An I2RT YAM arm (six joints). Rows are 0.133 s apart.
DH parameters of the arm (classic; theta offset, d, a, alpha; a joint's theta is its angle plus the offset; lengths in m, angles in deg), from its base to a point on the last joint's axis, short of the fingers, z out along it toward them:
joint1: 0 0.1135 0.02 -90
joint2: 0 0 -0.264 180
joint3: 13.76 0 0.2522 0
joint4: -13.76 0 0.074 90
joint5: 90 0 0 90
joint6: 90 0.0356 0 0
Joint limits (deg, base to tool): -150..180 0..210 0..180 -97..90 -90..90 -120..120
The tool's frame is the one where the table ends.
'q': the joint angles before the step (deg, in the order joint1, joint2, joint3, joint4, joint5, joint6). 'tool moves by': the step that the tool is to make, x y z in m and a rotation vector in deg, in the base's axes. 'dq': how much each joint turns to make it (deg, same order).
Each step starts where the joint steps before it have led.
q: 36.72 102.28 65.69 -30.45 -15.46 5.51
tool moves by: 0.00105 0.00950 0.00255 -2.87 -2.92 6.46
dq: 1.29 1.45 2.69 -2.31 1.78 -6.53
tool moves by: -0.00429 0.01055 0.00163 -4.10 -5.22 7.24
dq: 2.13 0.53 1.18 -0.66 4.11 -7.30
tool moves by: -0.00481 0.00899 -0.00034 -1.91 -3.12 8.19
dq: 1.65 0.54 0.64 -0.19 0.80 -7.46
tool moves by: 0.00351 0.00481 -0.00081 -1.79 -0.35 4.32
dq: 0.19 1.76 2.36 -2.22 -0.02 -4.47
